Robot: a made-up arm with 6 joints.
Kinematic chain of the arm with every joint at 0, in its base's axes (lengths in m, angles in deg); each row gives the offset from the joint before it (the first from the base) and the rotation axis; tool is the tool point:
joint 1: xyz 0 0 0.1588 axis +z
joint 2: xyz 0 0.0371 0 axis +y
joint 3: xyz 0 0 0.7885 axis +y
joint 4: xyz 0 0 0.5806 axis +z
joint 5: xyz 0 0 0 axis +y
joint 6: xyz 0 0 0.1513 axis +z
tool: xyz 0 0 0
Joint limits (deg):
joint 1: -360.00..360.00
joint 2: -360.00..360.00
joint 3: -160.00..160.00
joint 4: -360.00..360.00
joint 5: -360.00..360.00
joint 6: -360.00..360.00
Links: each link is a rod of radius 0.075 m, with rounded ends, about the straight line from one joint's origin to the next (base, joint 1, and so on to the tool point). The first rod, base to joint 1, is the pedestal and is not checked.
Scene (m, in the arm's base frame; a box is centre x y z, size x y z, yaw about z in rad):
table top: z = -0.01
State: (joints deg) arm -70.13 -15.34 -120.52 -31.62 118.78 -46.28
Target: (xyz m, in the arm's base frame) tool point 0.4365 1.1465 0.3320
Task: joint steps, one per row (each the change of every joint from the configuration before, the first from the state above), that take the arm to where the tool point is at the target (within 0.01 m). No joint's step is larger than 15 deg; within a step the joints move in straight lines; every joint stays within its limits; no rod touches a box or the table.
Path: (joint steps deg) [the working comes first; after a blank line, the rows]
Joints at the target: -111.54 -59.05 -67.59 -20.08 90.11 -46.28
Straight joint move there: clear.

1: -10.35 -10.93 13.23 2.89 -7.17 0.00
2: -10.35 -10.93 13.24 2.88 -7.17 0.00
3: -10.35 -10.92 13.23 2.89 -7.17 0.00
4: -10.36 -10.93 13.23 2.88 -7.16 0.00

